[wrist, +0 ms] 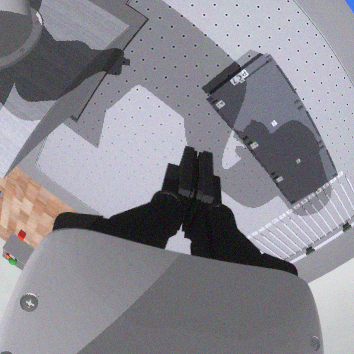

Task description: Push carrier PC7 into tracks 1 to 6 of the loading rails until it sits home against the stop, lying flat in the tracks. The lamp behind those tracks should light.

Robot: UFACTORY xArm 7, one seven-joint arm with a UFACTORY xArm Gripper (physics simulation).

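Places are measured from the arm's base along level axes (x ahead, y left, z up), in centimetres.
Where they show: gripper, between the fingertips: [191, 168]; arm's base, origin of its link: [5, 36].
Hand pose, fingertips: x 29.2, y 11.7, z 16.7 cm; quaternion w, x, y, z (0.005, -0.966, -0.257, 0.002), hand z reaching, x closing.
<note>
Each offset is from my fingertips to the top centre of the thing. "*": to the spot under its first point. Level surfaces: height alone.
Carrier PC7 @(dx +19.6, dy +4.5, dz -24.3 cm) [281, 100] is a long dark grey plate with small white labels, right of my fingers in the wrist view. Its labelled end points up and left; its other end meets the near edge of the loading rails @(* dx +57.4, dy -0.3, dz -25.6 cm) [327, 240], a row of white bars at the lower right. Whether that end is in the tracks, in which ones, and whether it lies flat, I cannot tell. Dark greenish blocks [310, 250] [347, 227] sit at the rails' far edge; no lit lamp can be made out. My gripper [191, 168] is shut and empty, left of the carrier and apart from it in the view.
A perforated light board @(dz -27.3 cm) [145, 120] lies below the gripper and carrier. The arm's round base [15, 30] stands on a metal plate at the upper left. A grey box [20, 247] with a red block and a green button is at the lower left. Shadows cover part of the carrier.
</note>
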